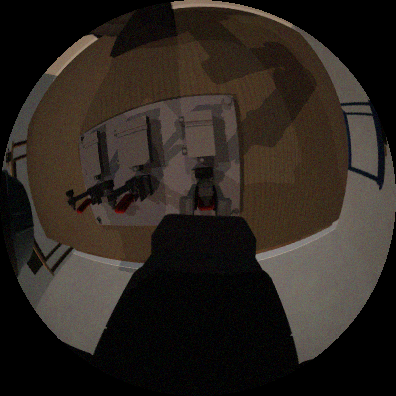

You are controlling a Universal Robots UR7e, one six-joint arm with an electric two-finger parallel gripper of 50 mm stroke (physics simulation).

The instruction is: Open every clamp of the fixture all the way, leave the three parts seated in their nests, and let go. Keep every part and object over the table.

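Frame: origin at the arm's base, x ahead, y left, z up, level; centimetres.
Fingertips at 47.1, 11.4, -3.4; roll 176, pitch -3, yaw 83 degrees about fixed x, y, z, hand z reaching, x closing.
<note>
Pixels of each thing's top centre, then the offset from my fingertips to it, as dx, dy, dz. "pt": a spot on its surface instead. Level surfaces: height alone.
- pale fixture plate, a spot on its surface: [172, 200] pt +2.7, -5.9, -5.3
- left clamp, a spot on its surface: [102, 189] pt -3.3, -11.2, +5.1
- middle clamp, a spot on its surface: [142, 186] pt -1.1, -10.0, -3.1
- right clamp, a spot on its surface: [204, 175] pt -3.3, +0.1, +5.6
- brown wooden table, height of its surface: dz -6.8
Three grey block parts, left [94, 152], middle [134, 142] and right [200, 137], lie in their nests on the pale fixture plate [172, 200]. The left clamp [102, 190] and middle clamp [142, 186] have their arms raised off the parts, with red handles [84, 205] [124, 203] low beside them. The right clamp [204, 175] has its dark pad off the right part, near that part's front edge, its arm seen end-on and raised. My gripper [204, 192] is shut on the right clamp's red handle, which shows between the grey fingertips. The gripper body hides the rest of the handle.
The fixture plate lies on a brown wooden table [280, 200]. The left and middle clamps stand close together, left of my gripper. A blue frame [349, 142] stands beyond the table's right edge. A dark object [17, 215] is at the far left, off the table.
</note>
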